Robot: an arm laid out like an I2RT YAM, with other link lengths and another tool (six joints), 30 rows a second.
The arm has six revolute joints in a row. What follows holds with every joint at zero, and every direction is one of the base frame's.
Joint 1 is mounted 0.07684 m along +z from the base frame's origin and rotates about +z.
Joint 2 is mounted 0.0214 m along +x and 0.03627 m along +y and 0.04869 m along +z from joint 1 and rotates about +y.
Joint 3 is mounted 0.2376 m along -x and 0.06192 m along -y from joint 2 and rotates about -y.
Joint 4 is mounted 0.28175 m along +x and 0.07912 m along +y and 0.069 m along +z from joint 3 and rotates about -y.
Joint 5 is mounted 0.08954 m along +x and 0.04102 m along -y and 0.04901 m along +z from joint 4 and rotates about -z.
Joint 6 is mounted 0.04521 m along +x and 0.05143 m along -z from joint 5 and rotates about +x.
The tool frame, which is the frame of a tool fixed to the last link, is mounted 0.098 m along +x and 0.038 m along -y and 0.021 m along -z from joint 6; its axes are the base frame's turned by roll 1.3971, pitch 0.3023 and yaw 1.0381 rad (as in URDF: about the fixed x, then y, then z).
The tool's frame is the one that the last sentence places.
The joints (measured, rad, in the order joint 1, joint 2, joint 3, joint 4, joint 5, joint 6), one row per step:
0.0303, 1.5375, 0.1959, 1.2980, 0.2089, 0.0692
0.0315, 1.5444, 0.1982, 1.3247, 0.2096, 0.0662
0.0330, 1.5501, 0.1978, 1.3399, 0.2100, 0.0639
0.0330, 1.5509, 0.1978, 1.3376, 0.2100, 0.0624
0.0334, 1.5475, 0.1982, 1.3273, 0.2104, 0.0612
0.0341, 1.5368, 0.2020, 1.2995, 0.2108, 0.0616
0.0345, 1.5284, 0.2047, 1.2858, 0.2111, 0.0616
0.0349, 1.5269, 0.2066, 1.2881, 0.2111, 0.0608
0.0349, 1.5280, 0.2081, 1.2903, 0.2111, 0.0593
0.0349, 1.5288, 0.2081, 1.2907, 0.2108, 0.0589
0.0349, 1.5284, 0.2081, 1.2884, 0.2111, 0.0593
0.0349, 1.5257, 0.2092, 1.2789, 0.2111, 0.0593
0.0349, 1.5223, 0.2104, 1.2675, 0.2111, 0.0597
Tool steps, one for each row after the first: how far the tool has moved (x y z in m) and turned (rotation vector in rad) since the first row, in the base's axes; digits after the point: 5 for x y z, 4 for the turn. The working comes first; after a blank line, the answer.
Tool pose at each row, in the base's axes (x y z in m, rotation vector in rad; the steps are taken from these numbers as rounded here):
0.36687, -0.04182, 0.06864, 1.2400, 0.8291, 0.5131
0.36804, -0.04150, 0.07309, 1.2302, 0.8117, 0.5250
0.36811, -0.04106, 0.07443, 1.2250, 0.8054, 0.5300
0.36800, -0.04110, 0.07370, 1.2247, 0.8085, 0.5274
0.36797, -0.04103, 0.07278, 1.2257, 0.8145, 0.5229
0.36876, -0.04079, 0.07165, 1.2302, 0.8259, 0.5155
0.36953, -0.04066, 0.07249, 1.2309, 0.8281, 0.5140
0.37025, -0.04050, 0.07423, 1.2283, 0.8238, 0.5173
0.37069, -0.04052, 0.07492, 1.2262, 0.8221, 0.5180
0.37068, -0.04049, 0.07475, 1.2259, 0.8228, 0.5178
0.37061, -0.04052, 0.07437, 1.2269, 0.8241, 0.5166
0.37075, -0.04052, 0.07360, 1.2287, 0.8289, 0.5133
0.37088, -0.04051, 0.07268, 1.2312, 0.8346, 0.5094

0.00117, 0.00032, 0.00445, -0.0023, -0.0215, 0.0006
0.00124, 0.00076, 0.00579, -0.0042, -0.0302, 0.0017
0.00113, 0.00072, 0.00506, -0.0058, -0.0269, 0.0017
0.00110, 0.00079, 0.00414, -0.0072, -0.0202, 0.0018
0.00189, 0.00103, 0.00301, -0.0072, -0.0069, 0.0022
0.00266, 0.00116, 0.00385, -0.0074, -0.0044, 0.0022
0.00338, 0.00132, 0.00559, -0.0080, -0.0099, 0.0027
0.00382, 0.00130, 0.00628, -0.0094, -0.0123, 0.0027
0.00381, 0.00133, 0.00611, -0.0097, -0.0118, 0.0030
0.00374, 0.00130, 0.00573, -0.0095, -0.0099, 0.0027
0.00388, 0.00130, 0.00496, -0.0096, -0.0043, 0.0028
0.00401, 0.00131, 0.00404, -0.0095, 0.0025, 0.0027

